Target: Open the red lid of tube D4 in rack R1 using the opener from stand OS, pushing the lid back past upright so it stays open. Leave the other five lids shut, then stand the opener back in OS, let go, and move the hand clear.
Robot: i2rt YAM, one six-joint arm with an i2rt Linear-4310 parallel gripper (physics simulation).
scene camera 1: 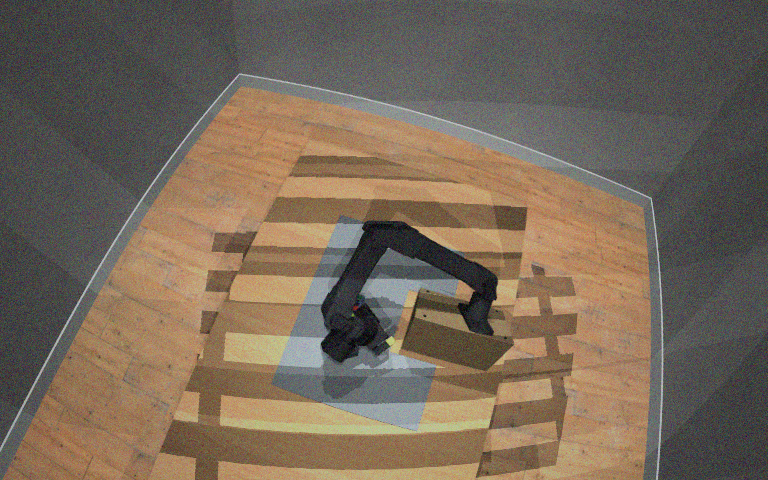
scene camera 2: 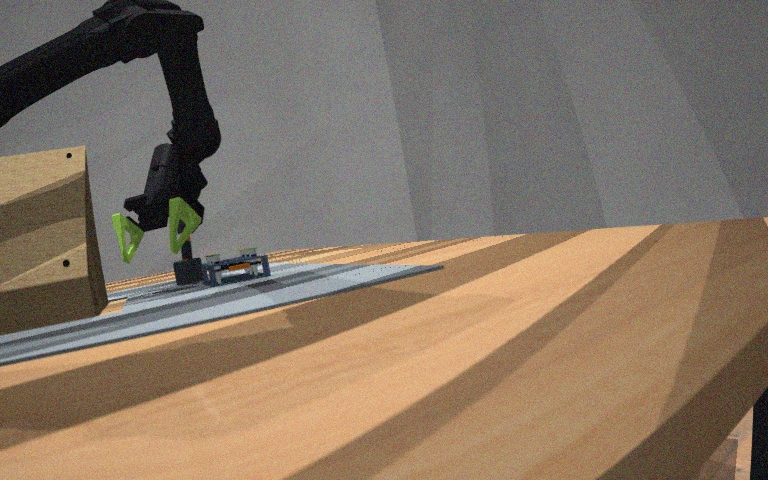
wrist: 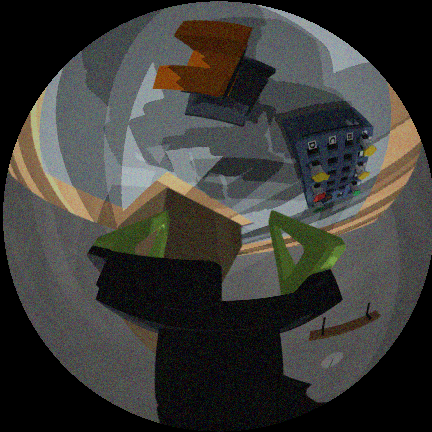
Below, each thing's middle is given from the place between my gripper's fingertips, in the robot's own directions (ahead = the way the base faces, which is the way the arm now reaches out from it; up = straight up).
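Scene:
From the black and orange tool [wrist: 218, 47], my hand is 1 cm above it, 8 cm to the right of it and 8 cm short of it.

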